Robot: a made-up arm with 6 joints.
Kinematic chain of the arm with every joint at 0, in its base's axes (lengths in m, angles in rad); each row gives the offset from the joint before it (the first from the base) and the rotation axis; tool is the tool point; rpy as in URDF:
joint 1: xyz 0 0 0.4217 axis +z
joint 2: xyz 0 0 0 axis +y
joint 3: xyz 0.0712 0 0.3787 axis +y
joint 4: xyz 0.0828 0 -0.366 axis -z
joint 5: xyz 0 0 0 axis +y
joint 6: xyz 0.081 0 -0.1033 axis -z
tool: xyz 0 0 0 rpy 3.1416 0 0
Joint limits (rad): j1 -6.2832..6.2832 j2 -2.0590..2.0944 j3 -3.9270..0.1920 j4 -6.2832..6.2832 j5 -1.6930..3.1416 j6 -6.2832..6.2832
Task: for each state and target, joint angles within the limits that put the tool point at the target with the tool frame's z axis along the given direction. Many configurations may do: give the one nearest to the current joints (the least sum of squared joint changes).
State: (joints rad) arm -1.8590 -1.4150 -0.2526 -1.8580 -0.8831 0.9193
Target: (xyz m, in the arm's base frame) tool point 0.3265 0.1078 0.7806 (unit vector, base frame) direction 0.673 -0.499 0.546
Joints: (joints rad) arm -2.5175 -1.7316 -0.8102 -0.9949 -1.2588 0.9193
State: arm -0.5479 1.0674 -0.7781 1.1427 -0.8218 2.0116
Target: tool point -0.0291 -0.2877 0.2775 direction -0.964 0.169 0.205
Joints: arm -1.3479 1.0484 -0.5927 2.0149 -1.5886 2.0116
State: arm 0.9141 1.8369 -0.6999 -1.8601 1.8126 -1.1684
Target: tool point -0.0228 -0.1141 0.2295 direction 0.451 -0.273 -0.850
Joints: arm 0.6481 1.9105 0.1280 -2.5109 2.1615 -1.1684
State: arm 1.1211 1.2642 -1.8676 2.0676 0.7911 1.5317
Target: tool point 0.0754 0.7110 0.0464 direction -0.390 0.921 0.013
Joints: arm 1.4105 1.3887 -1.8257 2.5388 1.2169 1.5317
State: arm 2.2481 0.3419 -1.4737 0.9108 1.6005 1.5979
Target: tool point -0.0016 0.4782 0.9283 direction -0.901 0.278 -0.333
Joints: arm 1.3771 -0.1030 -1.6345 1.2184 1.5280 1.5979
